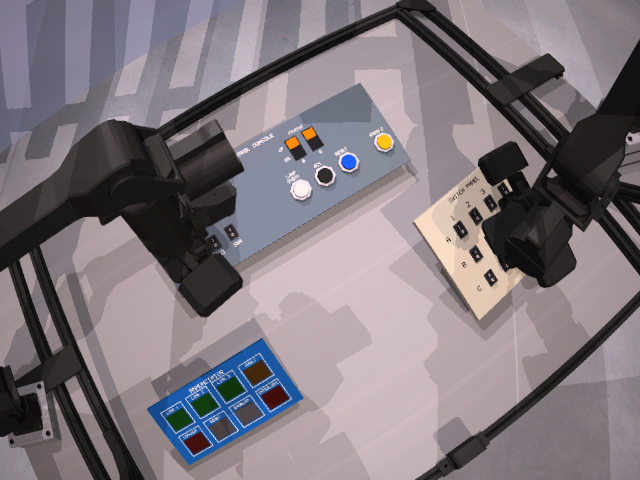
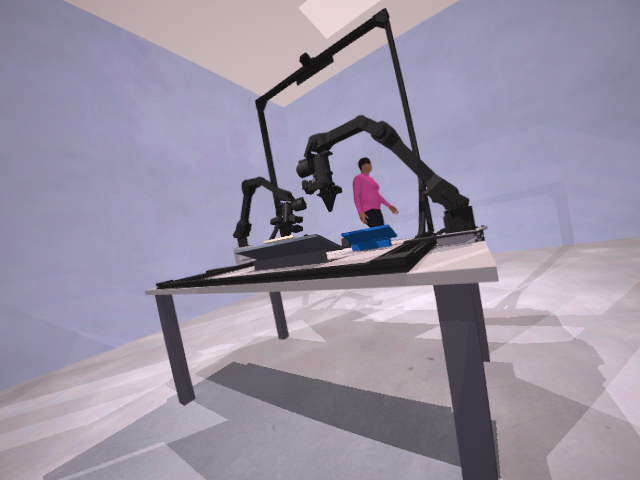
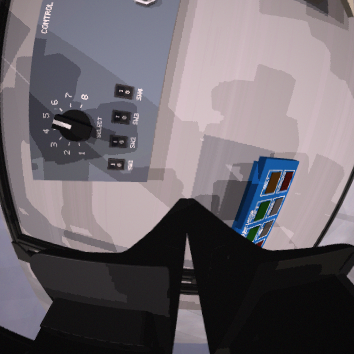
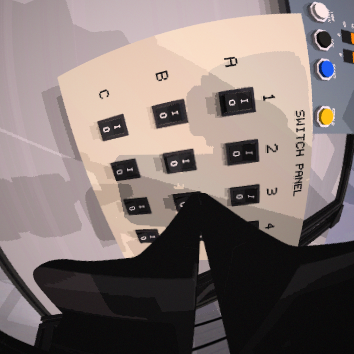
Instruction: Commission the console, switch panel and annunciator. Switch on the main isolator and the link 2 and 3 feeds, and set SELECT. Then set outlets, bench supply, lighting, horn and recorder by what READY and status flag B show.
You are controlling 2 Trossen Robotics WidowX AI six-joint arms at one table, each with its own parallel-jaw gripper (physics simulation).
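Pixels of known places: left gripper, fingertip midpoint: [image 1: 194, 269] [image 2: 330, 211] [image 3: 185, 204]; right gripper, fingertip midpoint: [image 4: 197, 199]; left arm's base at its link origin: [image 1: 25, 414] [image 2: 461, 230]; right arm's base at its link origin: [image 2: 243, 247].
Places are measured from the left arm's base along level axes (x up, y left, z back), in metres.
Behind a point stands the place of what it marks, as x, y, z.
Observation:
The grey console [image 1: 268, 206] {0.027, 0.196, -0.504} [image 2: 289, 249] {0.033, 0.231, -0.480} [image 3: 100, 60] {0.038, 0.211, -0.462} has a black SELECT knob [image 3: 80, 129] {0.061, 0.196, -0.387}, its white mark between 4 and 5. Both status flags [image 1: 294, 147] {0.051, 0.266, -0.568} [image 1: 312, 137] {0.051, 0.274, -0.599} show orange upper halves and black lower halves. The cream switch panel [image 1: 439, 232] {0.075, 0.049, -0.709} [image 4: 120, 65] {0.035, -0.022, -0.725} has rockers in rows A, B, C; most rocker positions are hard to tell. The blue annunciator [image 1: 296, 390] {0.015, -0.076, -0.460} [image 2: 369, 237] {0.017, -0.077, -0.363} [image 3: 280, 162] {0.037, -0.037, -0.447} has dark green, amber, red and grey windows. My left gripper [image 2: 330, 209] {0.140, 0.082, -0.394} [image 3: 185, 204] {0.140, 0.082, -0.394} is shut and empty above the console's knob end. My right gripper [image 4: 197, 199] {0.073, 0.027, -0.801} is shut and empty over the switch panel, hiding part of it.
The console also carries a white button [image 1: 300, 189] {0.035, 0.202, -0.556}, black button [image 1: 324, 175] {0.035, 0.212, -0.596}, blue button [image 1: 348, 162] {0.035, 0.221, -0.637} and yellow button [image 1: 383, 142] {0.035, 0.237, -0.700}, plus rockers SW1 [image 3: 116, 164] {0.027, 0.153, -0.352} to SW4 [image 3: 124, 92] {0.027, 0.175, -0.439}. A black frame [image 1: 289, 64] {-0.018, 0.506, -0.619} borders the table. A person in pink [image 2: 368, 193] stands beyond it.

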